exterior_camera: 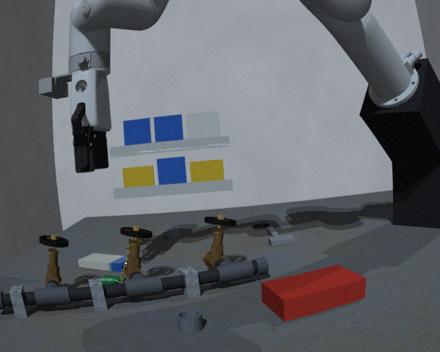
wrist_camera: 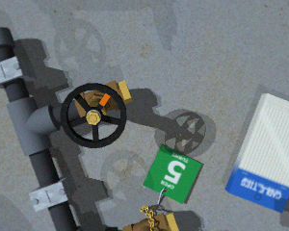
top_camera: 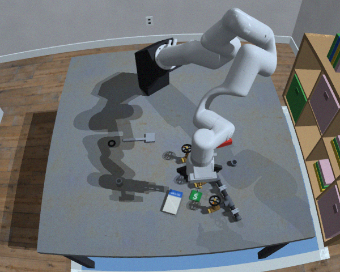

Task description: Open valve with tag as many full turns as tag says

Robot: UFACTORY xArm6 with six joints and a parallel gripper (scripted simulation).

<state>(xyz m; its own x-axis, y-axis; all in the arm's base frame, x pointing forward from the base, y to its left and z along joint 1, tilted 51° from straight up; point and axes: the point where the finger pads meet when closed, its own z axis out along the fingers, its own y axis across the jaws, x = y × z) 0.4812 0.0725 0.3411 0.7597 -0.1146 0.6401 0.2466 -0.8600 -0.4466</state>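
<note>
Now: the green tag 10 mm behind my hand and 200 mm below it. The rest, counted from my hand: notepad 60 mm ahead, 90 mm to the right, 190 mm below; then grey nut 20 mm ahead, 360 mm to the right, 190 mm below; then red block 340 mm behind, 50 mm to the left, 180 mm below.
</note>
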